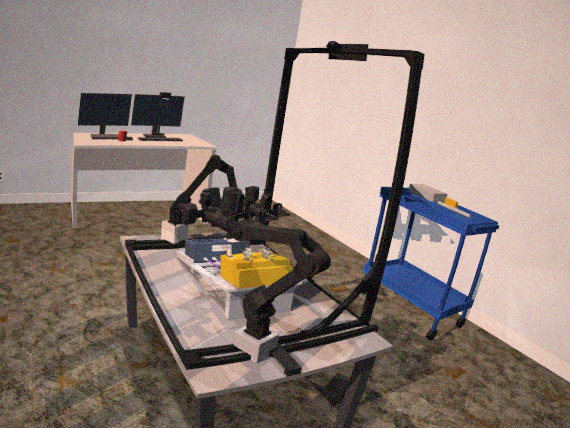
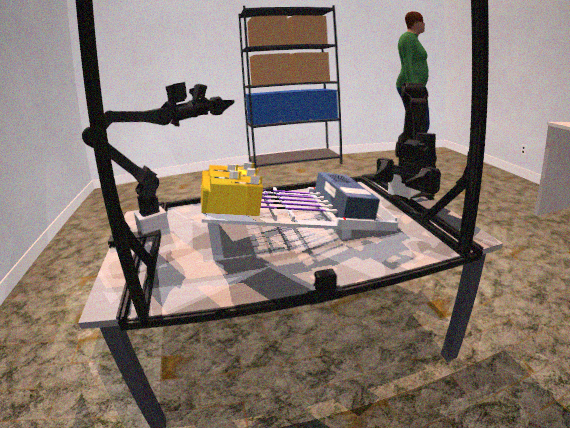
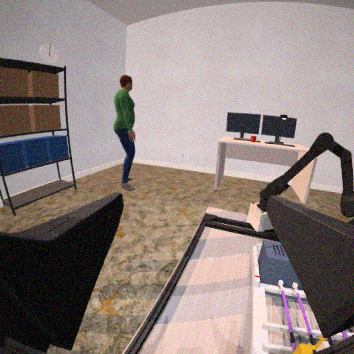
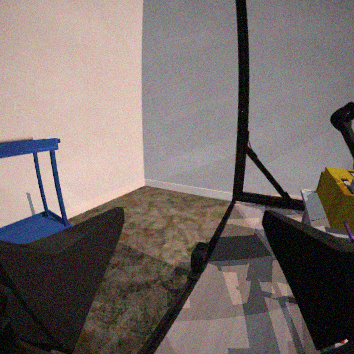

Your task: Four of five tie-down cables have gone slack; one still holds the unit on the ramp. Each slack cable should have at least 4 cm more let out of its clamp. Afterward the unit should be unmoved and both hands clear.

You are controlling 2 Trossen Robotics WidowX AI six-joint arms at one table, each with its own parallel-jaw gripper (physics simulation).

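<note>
The blue-grey unit [image 1: 207, 252] [image 2: 357, 206] [image 3: 271, 267] sits on the white ramp frame [image 2: 310, 224] [image 3: 258, 320]. Purple cables [image 2: 295, 200] [image 3: 286, 307] run between it and the yellow block [image 1: 255, 272] [image 2: 232, 199] [image 4: 336, 197]. Small grey clamps [image 2: 234, 174] stand on the block's top. Which cable is taut cannot be told. My left gripper [image 2: 229, 104] [image 3: 197, 201] is open and empty, high above the block's level. My right gripper [image 1: 276, 210] [image 4: 194, 216] is open and empty, near the unit's end of the table and clear of the cables.
A black frame [image 1: 410, 125] [image 2: 475, 125] rises from the table [image 1: 295, 372] [image 2: 97, 305]. A small black box [image 2: 325, 281] sits on its front rail. A blue cart [image 1: 435, 212] [image 4: 30, 147], a shelf rack [image 2: 337, 100], a desk [image 1: 145, 142] and a person in green [image 2: 414, 60] [image 3: 124, 110] stand beyond.
</note>
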